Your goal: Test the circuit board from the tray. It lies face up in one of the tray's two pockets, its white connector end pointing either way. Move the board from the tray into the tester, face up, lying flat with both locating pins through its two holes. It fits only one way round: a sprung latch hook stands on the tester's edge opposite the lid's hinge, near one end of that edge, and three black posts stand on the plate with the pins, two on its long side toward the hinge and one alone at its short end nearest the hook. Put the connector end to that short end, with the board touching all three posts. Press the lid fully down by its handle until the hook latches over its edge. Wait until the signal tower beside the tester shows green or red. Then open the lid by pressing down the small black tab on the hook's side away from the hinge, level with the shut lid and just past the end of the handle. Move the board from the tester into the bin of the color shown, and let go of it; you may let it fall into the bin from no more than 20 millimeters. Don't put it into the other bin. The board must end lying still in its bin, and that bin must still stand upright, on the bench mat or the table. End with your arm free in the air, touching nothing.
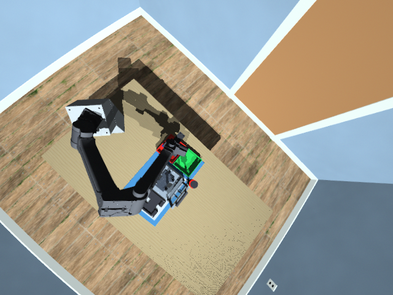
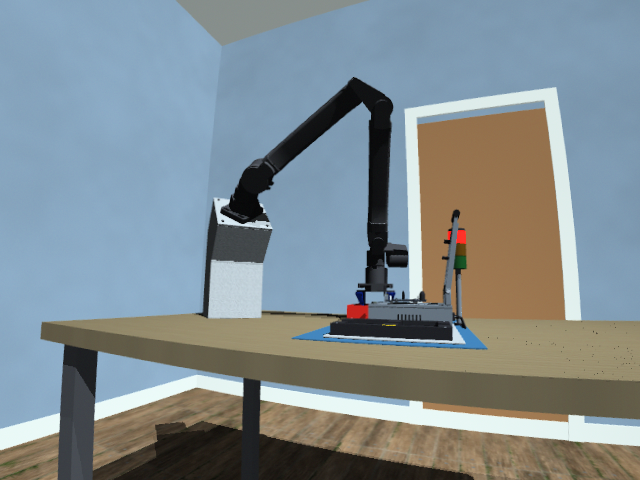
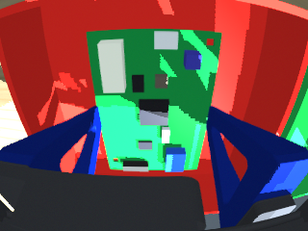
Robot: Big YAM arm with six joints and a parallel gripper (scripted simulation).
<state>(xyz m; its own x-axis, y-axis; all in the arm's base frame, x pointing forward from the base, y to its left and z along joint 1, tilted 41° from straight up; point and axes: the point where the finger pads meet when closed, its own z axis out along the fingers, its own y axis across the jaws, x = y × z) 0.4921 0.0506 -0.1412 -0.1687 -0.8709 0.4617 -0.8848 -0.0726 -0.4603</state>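
The red bin lies 1 cm below my hand. Round my hand: green bin 15 cm ahead, 3 cm to the right, 1 cm below; green circuit board right at my hand; black latch hook 15 cm to the right, 7 cm above, 2 cm ahead.
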